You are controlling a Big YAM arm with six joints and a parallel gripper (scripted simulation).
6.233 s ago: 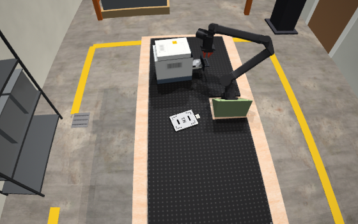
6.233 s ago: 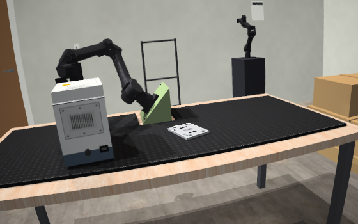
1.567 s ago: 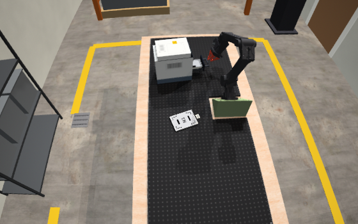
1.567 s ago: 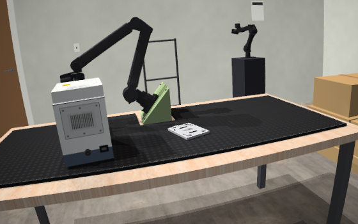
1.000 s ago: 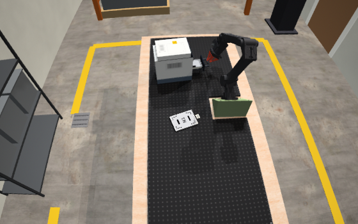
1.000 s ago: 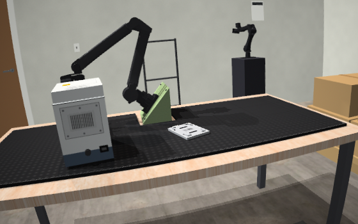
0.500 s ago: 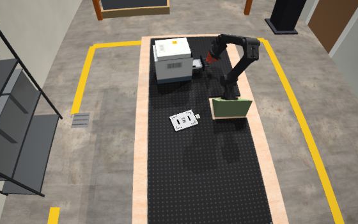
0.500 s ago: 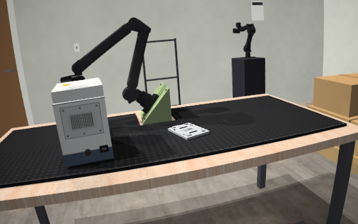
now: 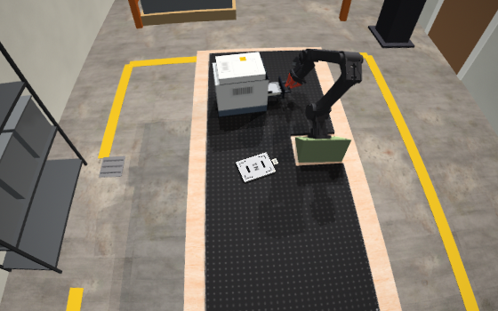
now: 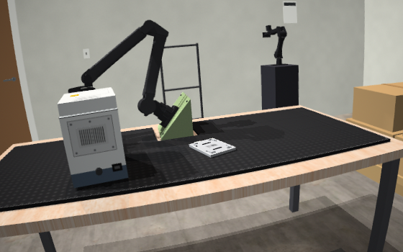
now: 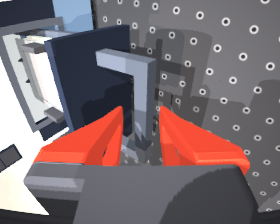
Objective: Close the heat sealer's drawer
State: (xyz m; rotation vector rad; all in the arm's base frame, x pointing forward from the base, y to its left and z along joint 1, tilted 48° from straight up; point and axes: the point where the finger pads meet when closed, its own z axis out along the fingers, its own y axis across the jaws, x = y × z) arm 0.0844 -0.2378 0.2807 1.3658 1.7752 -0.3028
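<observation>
My gripper is now 11 cm short of the dark sealer drawer and 1 cm above it. From my hand the other things lie so: white tag 43 cm to the left, 15 cm ahead, 10 cm below.
</observation>
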